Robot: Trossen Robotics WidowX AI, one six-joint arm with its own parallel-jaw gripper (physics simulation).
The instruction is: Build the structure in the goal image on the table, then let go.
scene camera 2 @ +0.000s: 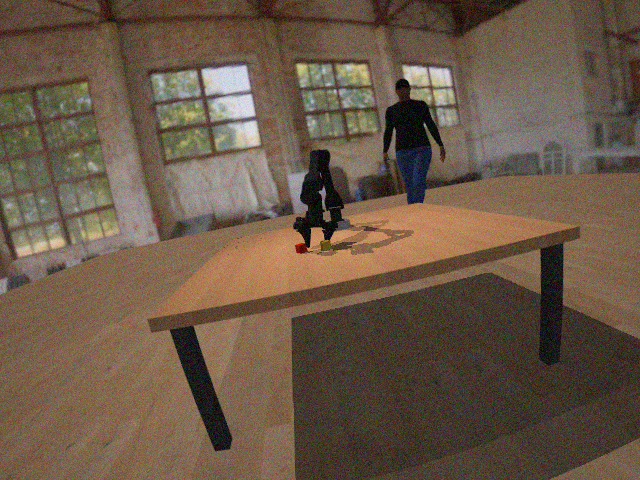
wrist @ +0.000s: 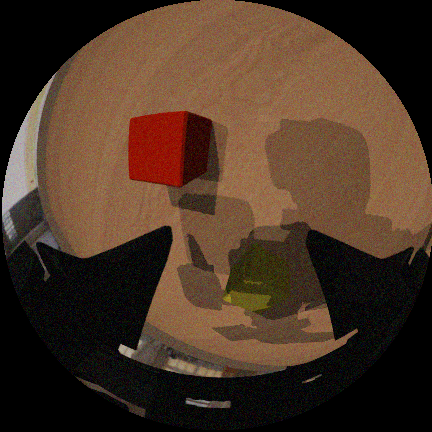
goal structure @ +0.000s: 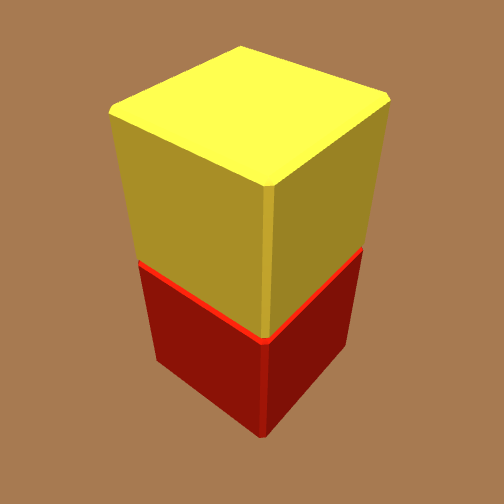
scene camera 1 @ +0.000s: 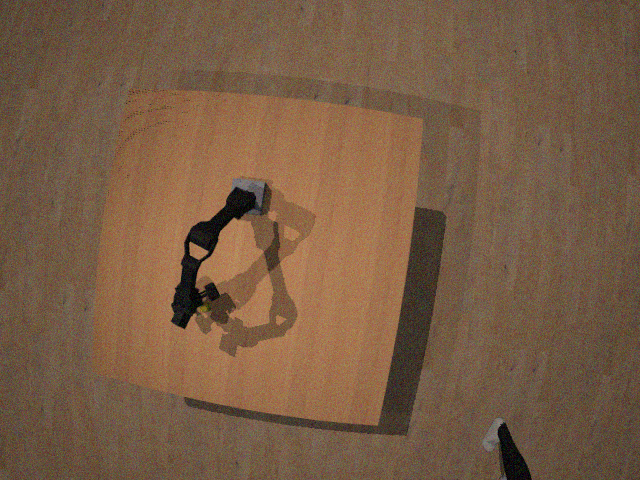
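Pixels of known places: gripper, fingertip midpoint: (scene camera 2: 317,247) (wrist: 243,235); arm's base at its link origin: (scene camera 2: 336,220) (scene camera 1: 246,201).
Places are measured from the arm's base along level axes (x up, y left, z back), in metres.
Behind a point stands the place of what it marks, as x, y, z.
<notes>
A red cube (scene camera 2: 300,248) @(-0.023, -0.289, -0.366) (wrist: 157,149) @(-0.010, -0.278, -0.346) sits on the table (scene camera 1: 336,206) @(-0.043, 0.340, -0.036) (scene camera 2: 444,242) @(-0.043, 0.109, -0.724). It is at the upper left of the wrist view and does not show in scene camera 1. A dark yellow cube (scene camera 1: 205,307) @(-0.010, -0.190, -0.400) (scene camera 2: 325,245) @(-0.024, -0.202, -0.417) (wrist: 260,274) @(-0.016, -0.204, -0.384) sits on the table, apart from the red one, largely in shadow. My gripper (scene camera 2: 317,242) @(-0.032, -0.223, -0.377) (wrist: 243,235) @(-0.032, -0.223, -0.377) is open and empty, low over the table. In the wrist view the yellow cube shows between the two fingers, nearer the right one, and the red cube lies outside them. In scene camera 1 the arm hides part of the gripper.
The arm's grey base (scene camera 1: 261,193) @(-0.001, 0.060, 0.025) (scene camera 2: 343,224) @(-0.018, 0.016, -0.049) stands on the table behind the gripper. Shadows of the arm fall across the table. A person (scene camera 2: 408,124) in a black top stands beyond the table. Part of a figure (scene camera 1: 511,452) shows at the lower right in scene camera 1.
</notes>
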